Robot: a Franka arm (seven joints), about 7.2 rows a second.
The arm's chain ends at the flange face. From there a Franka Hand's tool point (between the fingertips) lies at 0.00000 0.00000 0.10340 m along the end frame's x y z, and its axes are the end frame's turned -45 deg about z.
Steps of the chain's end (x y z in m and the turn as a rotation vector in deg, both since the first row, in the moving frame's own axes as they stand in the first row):
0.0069, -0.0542, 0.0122, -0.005, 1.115, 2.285
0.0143, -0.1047, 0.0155, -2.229, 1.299, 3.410
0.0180, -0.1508, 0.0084, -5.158, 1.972, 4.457
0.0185, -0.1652, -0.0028, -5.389, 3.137, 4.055
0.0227, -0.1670, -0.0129, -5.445, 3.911, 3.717
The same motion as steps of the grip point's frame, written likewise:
0.0446, -0.0320, 0.0122, -0.792, 0.785, 2.285
0.0828, -0.0595, 0.0154, -2.495, -0.658, 3.410
0.1150, -0.0850, 0.0079, -5.042, -2.253, 4.457
0.1266, -0.0930, -0.0034, -6.029, -1.592, 4.055
0.1318, -0.0902, -0.0136, -6.616, -1.085, 3.717

